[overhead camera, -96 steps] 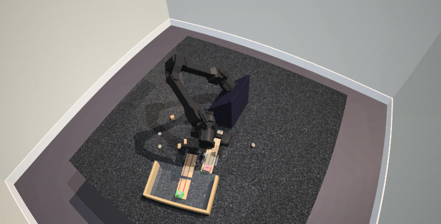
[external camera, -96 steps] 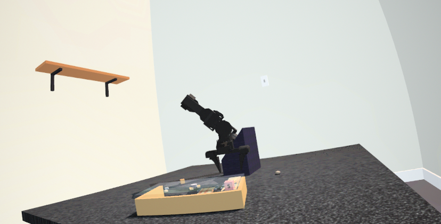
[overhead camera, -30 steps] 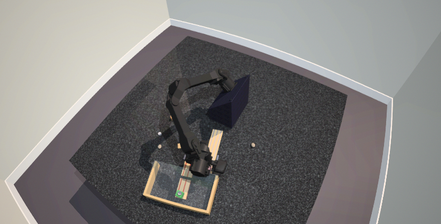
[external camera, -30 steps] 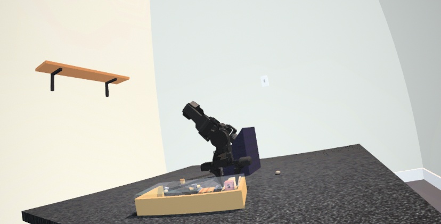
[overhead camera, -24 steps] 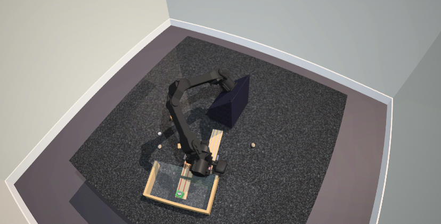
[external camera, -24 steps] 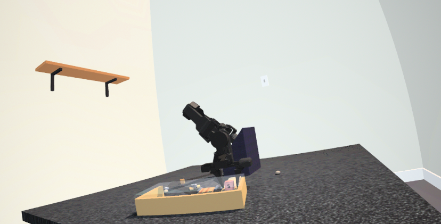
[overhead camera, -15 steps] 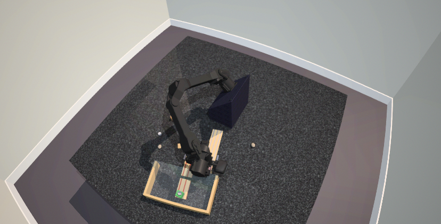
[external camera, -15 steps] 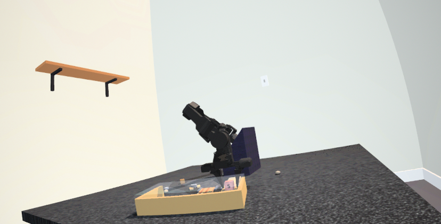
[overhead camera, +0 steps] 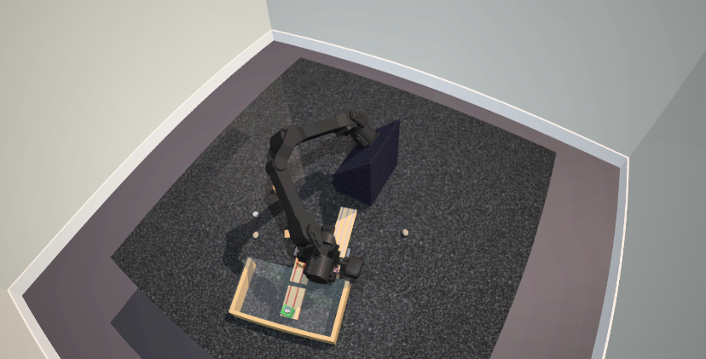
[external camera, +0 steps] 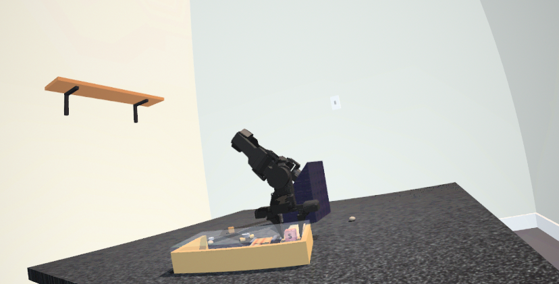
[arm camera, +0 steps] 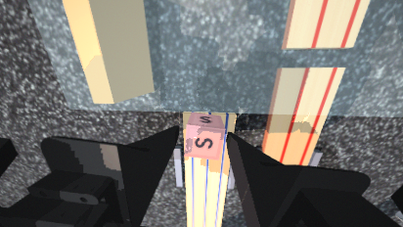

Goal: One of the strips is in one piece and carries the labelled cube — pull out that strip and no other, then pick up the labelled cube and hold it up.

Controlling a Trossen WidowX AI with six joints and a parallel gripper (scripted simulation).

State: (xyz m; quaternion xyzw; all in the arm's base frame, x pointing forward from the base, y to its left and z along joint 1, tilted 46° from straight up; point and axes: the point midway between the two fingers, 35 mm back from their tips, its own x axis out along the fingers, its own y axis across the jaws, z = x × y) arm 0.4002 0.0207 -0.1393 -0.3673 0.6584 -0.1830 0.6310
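My gripper tip is 100 mm past the strip, 40 mm to the left of it and 10 mm above it.
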